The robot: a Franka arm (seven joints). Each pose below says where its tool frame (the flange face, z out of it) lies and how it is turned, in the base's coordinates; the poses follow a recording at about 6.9 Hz.
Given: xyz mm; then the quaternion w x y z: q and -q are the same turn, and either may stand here.
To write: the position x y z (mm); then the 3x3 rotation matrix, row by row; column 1 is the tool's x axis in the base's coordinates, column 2 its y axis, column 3 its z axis. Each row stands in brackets. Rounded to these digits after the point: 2 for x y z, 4 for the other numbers.
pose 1, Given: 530.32 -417.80 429.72 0.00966 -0.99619 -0.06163 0.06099
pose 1, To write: [530.32 -417.80 429.72], [[0.9850 0.1216 -0.1227], [0.1240 -0.9922 0.0117], [-0.1203 -0.0268 -0.9924]]
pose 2, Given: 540.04 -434.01 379.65 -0.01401 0.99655 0.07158 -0.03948
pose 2, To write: [540.04 -434.01 379.65], [[0.9866 0.1416 -0.0807], [0.1438 -0.9894 0.0223], [-0.0767 -0.0336 -0.9965]]
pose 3, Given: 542.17 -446.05 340.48 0.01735 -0.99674 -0.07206 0.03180
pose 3, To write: [542.17 -446.05 340.48], [[0.9876 0.1425 -0.0659], [0.1448 -0.9890 0.0300], [-0.0609 -0.0392 -0.9974]]
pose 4, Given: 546.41 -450.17 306.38 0.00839 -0.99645 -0.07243 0.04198
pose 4, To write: [546.41 -450.17 306.38], [[0.9860 0.1436 -0.0849], [0.1451 -0.9894 0.0106], [-0.0824 -0.0228 -0.9963]]
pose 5, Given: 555.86 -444.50 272.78 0.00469 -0.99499 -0.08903 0.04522
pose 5, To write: [555.86 -444.50 272.78], [[0.9801 0.1767 -0.0908], [0.1776 -0.9841 0.0013], [-0.0892 -0.0174 -0.9959]]
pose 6, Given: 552.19 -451.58 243.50 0.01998 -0.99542 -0.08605 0.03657
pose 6, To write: [552.19 -451.58 243.50], [[0.9825 0.1699 -0.0762], [0.1728 -0.9844 0.0335], [-0.0694 -0.0461 -0.9965]]
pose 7, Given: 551.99 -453.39 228.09 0.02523 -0.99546 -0.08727 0.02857
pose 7, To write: [551.99 -453.39 228.09], [[0.9831 0.1723 -0.0613], [0.1752 -0.9835 0.0452], [-0.0525 -0.0552 -0.9971]]
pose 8, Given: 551.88 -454.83 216.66 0.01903 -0.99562 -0.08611 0.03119
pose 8, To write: [551.88 -454.83 216.66], [[0.9832 0.1703 -0.0654], [0.1727 -0.9844 0.0325], [-0.0588 -0.0433 -0.9973]]
